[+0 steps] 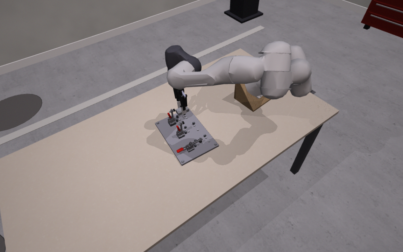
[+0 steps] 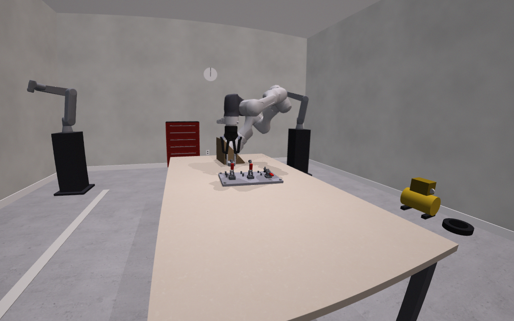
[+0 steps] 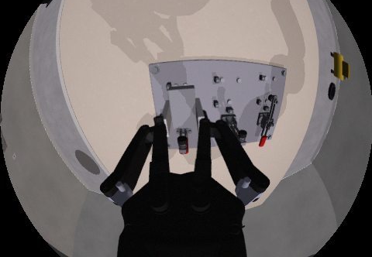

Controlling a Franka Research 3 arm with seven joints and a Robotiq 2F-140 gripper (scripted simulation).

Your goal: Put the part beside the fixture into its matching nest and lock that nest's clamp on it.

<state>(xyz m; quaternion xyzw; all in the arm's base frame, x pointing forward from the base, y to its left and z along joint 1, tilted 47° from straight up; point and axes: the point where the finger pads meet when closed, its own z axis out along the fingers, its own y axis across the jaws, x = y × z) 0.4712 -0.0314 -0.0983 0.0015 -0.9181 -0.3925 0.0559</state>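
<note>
Now: hand 50 mm short of the grey fixture plate, 100 mm to the right of it and 110 mm above it. Round my hand: part (30 mm below).
</note>
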